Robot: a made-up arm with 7 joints.
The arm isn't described. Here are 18 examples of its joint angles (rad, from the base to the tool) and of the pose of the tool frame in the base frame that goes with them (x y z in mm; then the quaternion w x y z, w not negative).
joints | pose
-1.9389 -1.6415 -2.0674 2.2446 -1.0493 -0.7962 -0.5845 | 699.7 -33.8 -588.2 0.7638 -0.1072 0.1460 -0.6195
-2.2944 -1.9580 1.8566 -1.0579 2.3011 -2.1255 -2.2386 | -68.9 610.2 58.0 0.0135 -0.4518 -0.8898 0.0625
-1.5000 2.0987 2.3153 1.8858 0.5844 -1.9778 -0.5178 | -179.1 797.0 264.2 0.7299 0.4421 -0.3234 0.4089
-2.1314 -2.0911 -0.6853 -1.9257 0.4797 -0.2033 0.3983 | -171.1 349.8 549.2 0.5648 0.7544 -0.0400 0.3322
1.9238 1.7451 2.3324 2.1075 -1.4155 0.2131 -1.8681 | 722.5 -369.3 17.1 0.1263 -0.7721 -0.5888 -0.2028
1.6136 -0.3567 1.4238 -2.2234 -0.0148 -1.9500 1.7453 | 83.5 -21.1 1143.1 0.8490 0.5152 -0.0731 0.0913
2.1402 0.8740 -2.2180 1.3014 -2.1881 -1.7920 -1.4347 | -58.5 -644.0 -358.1 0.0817 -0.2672 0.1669 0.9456
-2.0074 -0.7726 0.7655 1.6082 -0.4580 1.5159 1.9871 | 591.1 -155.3 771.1 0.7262 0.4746 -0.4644 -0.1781
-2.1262 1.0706 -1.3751 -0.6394 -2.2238 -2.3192 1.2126 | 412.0 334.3 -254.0 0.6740 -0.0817 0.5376 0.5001
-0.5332 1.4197 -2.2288 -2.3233 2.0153 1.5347 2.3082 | -184.6 988.3 -317.4 0.7857 -0.3071 0.5052 0.1818
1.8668 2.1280 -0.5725 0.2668 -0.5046 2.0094 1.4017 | 123.4 149.9 207.4 0.8471 0.2729 -0.3434 0.3000
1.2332 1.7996 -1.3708 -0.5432 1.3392 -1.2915 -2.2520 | -468.2 332.4 -167.5 0.1671 0.1802 0.9632 -0.1085
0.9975 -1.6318 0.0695 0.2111 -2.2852 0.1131 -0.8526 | -667.0 -894.6 94.4 0.1603 -0.7822 0.4582 -0.3905
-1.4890 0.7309 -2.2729 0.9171 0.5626 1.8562 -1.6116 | 555.3 428.6 66.5 0.9639 0.1242 -0.0742 -0.2237
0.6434 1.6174 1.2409 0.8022 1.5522 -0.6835 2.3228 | -346.4 -213.0 -397.0 0.4267 -0.6335 0.6264 -0.1561
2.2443 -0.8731 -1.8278 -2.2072 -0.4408 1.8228 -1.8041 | 126.6 -64.1 31.9 0.4512 -0.5831 0.3647 0.5686
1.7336 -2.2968 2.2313 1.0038 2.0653 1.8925 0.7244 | -325.1 -88.1 798.0 0.3163 0.3488 -0.8684 -0.1558
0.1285 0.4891 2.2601 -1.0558 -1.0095 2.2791 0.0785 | 22.5 230.8 102.9 0.5904 -0.6801 -0.0143 0.4343
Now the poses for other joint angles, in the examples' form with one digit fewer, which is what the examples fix.
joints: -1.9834 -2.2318 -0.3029 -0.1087 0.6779 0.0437 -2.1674
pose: -460 118 192 0.316 -0.009 0.252 0.915
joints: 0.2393 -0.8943 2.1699 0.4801 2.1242 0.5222 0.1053
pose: 350 648 297 0.774 0.518 0.364 -0.009
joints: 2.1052 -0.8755 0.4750 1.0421 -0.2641 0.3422 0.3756
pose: -466 -279 722 0.356 0.556 0.240 0.711
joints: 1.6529 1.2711 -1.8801 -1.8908 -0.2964 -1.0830 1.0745
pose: -1192 91 292 0.526 -0.060 0.484 0.697
